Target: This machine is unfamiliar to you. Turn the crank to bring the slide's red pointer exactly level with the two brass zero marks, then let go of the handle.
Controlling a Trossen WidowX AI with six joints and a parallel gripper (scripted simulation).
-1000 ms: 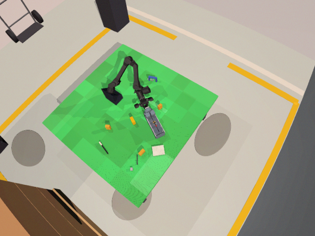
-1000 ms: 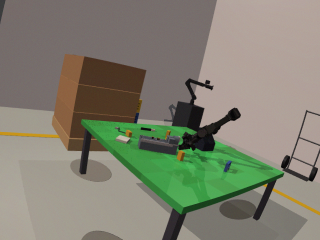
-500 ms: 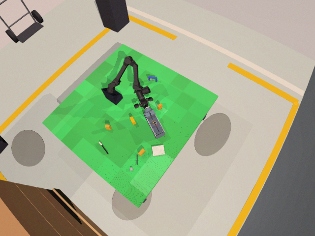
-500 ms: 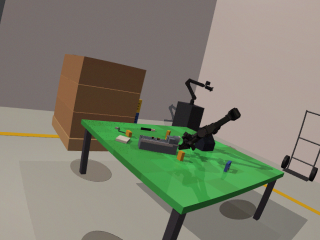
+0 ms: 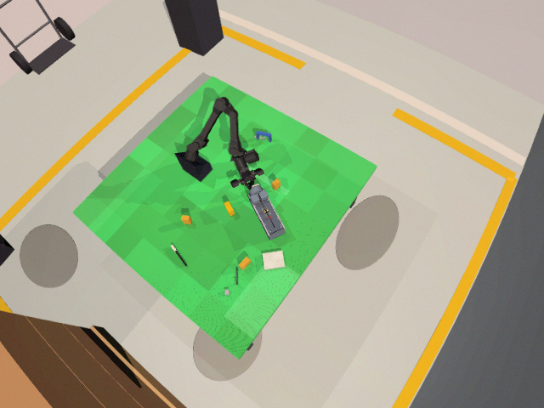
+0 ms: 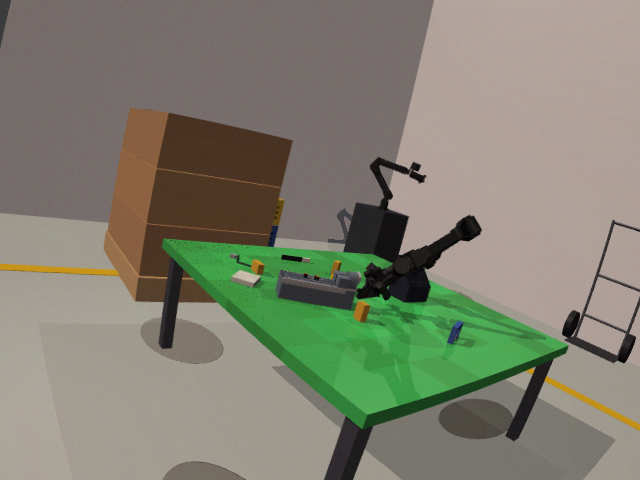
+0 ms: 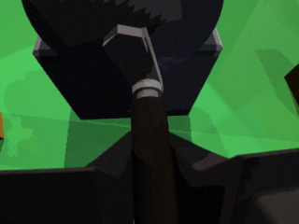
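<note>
Now: gripper tip 18 cm short of the red pointer, 10 cm to the left of it and 5 cm below it. Round my gripper tip: dark handle (2 cm behind, 1 cm to the left, 3 cm above); blue bracket (17 cm behind, 34 cm to the left); white pad (31 cm ahead, 26 cm to the right, 2 cm below).
</note>
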